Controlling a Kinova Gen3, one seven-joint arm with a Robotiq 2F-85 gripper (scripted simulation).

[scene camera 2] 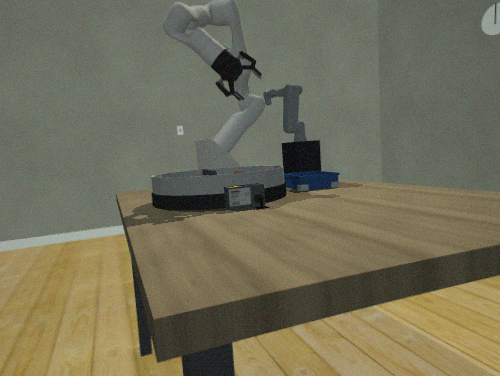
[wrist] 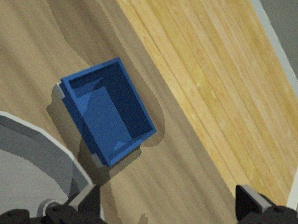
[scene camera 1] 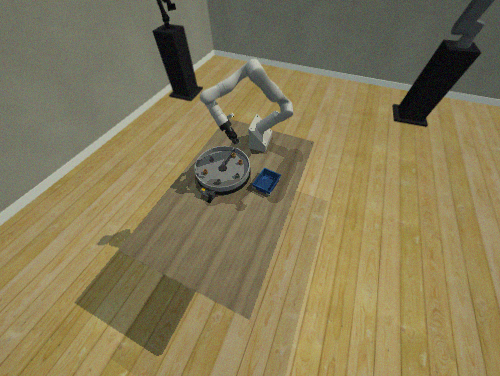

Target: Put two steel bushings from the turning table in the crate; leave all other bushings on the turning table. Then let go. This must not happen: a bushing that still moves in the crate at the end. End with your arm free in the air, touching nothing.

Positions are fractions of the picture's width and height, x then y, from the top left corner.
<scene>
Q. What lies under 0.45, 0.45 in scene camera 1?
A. A grey turning table.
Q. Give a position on a blue crate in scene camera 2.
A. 0.62, 0.48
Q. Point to a grey turning table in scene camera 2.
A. At 0.41, 0.50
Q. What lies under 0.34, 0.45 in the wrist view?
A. A blue crate.
</scene>
